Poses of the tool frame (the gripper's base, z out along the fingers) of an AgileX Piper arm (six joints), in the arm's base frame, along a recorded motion.
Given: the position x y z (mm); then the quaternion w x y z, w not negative.
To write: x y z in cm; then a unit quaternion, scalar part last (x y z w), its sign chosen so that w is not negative. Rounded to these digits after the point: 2 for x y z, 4 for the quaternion.
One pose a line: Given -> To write
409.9, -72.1, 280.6, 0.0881, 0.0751, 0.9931, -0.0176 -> 40.99, -7.21, 28.06, 0.0751, 0.9931, -0.0176, 0.0881
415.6, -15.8, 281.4, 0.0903, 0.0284, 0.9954, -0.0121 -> 41.56, -1.58, 28.14, 0.0284, 0.9954, -0.0121, 0.0903
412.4, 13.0, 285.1, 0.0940, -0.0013, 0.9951, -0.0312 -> 41.24, 1.30, 28.51, -0.0013, 0.9951, -0.0312, 0.0940
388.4, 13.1, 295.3, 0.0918, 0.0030, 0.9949, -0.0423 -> 38.84, 1.31, 29.53, 0.0030, 0.9949, -0.0423, 0.0918
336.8, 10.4, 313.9, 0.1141, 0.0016, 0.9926, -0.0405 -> 33.68, 1.04, 31.39, 0.0016, 0.9926, -0.0405, 0.1141
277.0, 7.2, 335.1, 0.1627, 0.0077, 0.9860, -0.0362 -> 27.70, 0.72, 33.51, 0.0077, 0.9860, -0.0362, 0.1627
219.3, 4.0, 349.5, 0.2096, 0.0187, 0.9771, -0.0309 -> 21.93, 0.40, 34.95, 0.0187, 0.9771, -0.0309, 0.2096
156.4, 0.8, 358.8, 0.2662, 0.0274, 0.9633, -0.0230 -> 15.64, 0.08, 35.88, 0.0274, 0.9633, -0.0230, 0.2662
